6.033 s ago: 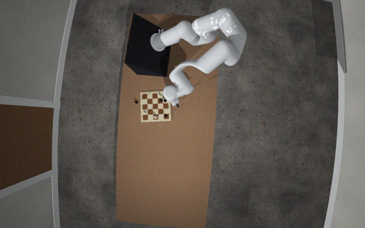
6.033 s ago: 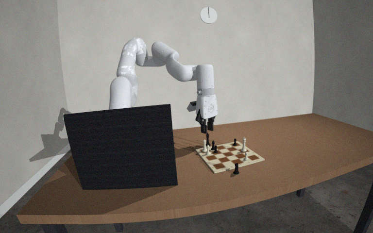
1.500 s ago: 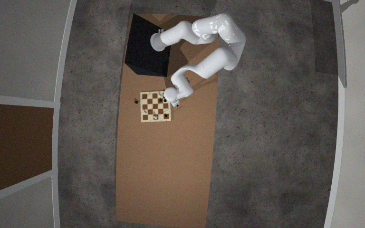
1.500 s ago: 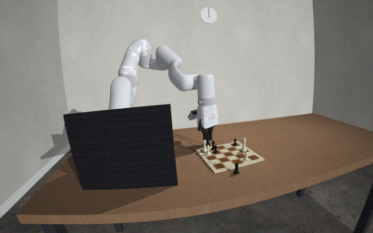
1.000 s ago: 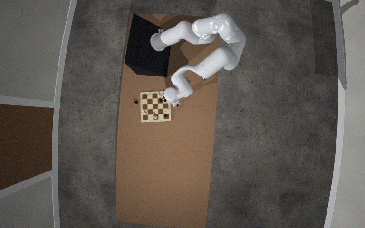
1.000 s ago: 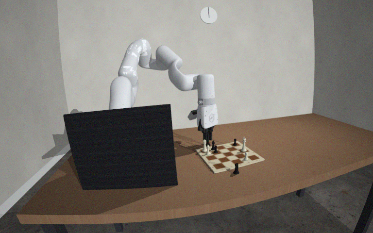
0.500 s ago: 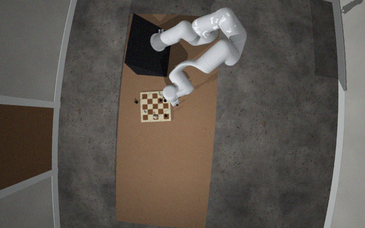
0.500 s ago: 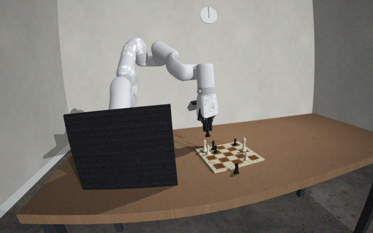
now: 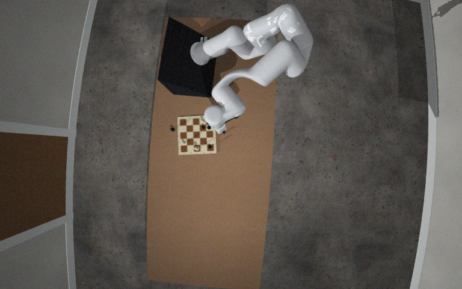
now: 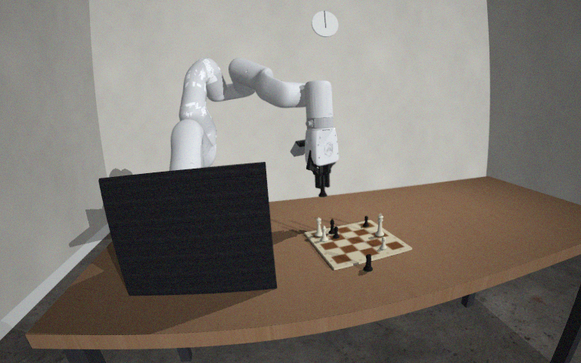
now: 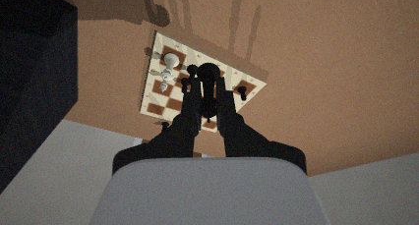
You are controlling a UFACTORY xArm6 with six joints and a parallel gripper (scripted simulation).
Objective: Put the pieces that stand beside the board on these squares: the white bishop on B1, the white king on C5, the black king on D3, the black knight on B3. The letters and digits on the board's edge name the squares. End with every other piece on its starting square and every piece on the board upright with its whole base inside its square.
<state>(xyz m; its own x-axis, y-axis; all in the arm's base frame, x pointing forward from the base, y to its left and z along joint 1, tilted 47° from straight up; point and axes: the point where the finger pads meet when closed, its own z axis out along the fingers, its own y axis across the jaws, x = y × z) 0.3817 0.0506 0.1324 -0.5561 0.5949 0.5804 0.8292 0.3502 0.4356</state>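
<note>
The chessboard lies 5 cm ahead of my hand, 13 cm to the right of it and 14 cm below it. Also, from my hand: white king (13 cm ahead, 13 cm to the right, 11 cm below); then black king (1 cm below); then white pawn (10 cm ahead, 20 cm to the right, 13 cm below).
</note>
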